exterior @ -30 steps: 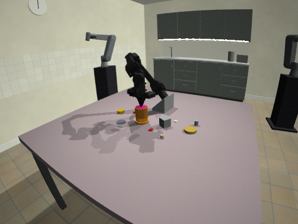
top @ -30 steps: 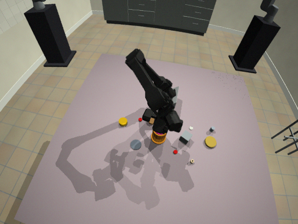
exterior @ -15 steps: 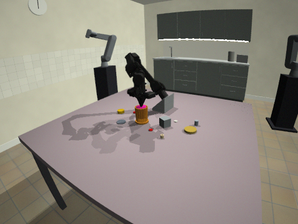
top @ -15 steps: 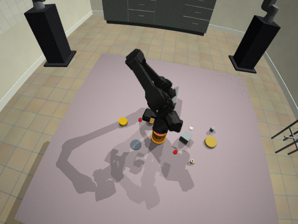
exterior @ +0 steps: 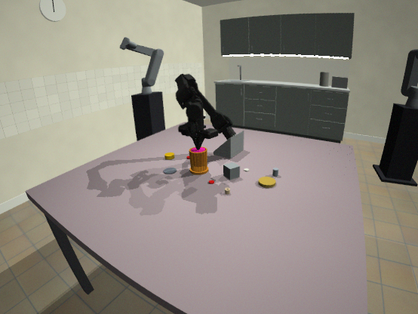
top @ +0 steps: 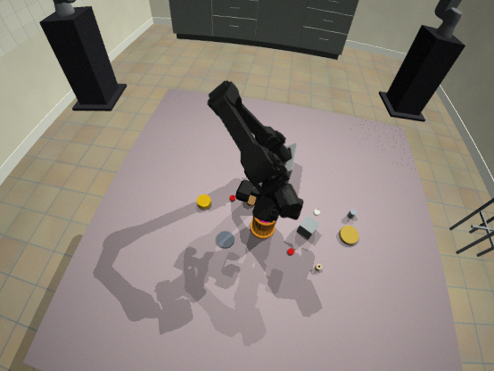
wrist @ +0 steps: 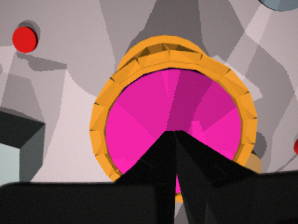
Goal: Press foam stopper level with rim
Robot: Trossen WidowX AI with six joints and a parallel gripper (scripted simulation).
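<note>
Now: hand 50 mm above the magenta foam stopper. The rest, counted from my hand: grey cube: 150 mm to the left, 110 mm below; red button: 80 mm ahead, 100 mm to the left, 130 mm below; brown disc: 100 mm behind, 40 mm to the right, 130 mm below.
</note>
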